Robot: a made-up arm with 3 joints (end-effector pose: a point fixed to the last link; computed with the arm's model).
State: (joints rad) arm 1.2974 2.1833 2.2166
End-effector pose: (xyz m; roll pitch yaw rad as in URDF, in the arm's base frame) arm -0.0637 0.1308 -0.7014 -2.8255 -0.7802 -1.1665
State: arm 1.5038 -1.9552 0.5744
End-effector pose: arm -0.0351 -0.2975 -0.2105 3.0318 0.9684 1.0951
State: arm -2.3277 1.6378 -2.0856
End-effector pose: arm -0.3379 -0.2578 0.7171 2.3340 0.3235 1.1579
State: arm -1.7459 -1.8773 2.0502
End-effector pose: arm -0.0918 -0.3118 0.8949 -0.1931 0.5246 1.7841
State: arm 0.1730 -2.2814 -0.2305
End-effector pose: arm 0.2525 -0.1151 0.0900 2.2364 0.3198 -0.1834
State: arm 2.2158 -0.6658 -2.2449
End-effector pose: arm -0.5524 0.2137 -0.3139 -0.3839 -0.1298 -0.5083
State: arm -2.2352 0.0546 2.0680
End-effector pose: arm -0.6391 0.1135 0.6089 0.0341 -0.1664 -0.0487
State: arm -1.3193 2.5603 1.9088
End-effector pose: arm 0.5435 0.0696 0.7484 -0.1382 0.1253 -2.5922
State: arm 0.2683 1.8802 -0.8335
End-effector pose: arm 0.2693 -0.1620 -0.0603 -1.5720 0.4067 0.8753
